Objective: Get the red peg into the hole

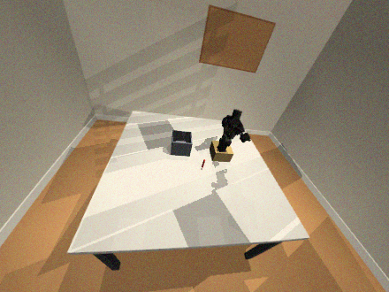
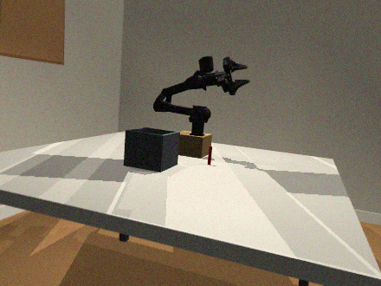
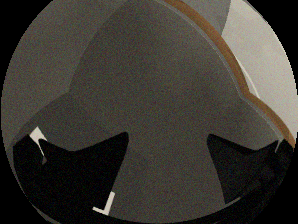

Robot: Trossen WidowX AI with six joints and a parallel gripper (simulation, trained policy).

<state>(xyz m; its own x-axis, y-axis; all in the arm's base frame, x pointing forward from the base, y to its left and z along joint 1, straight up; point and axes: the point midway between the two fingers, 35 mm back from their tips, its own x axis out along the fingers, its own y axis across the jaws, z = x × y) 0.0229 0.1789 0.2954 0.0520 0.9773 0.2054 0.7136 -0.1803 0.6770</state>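
My gripper tip is now 36 cm above the red peg, 15 cm short of it and 12 cm to the left of it.
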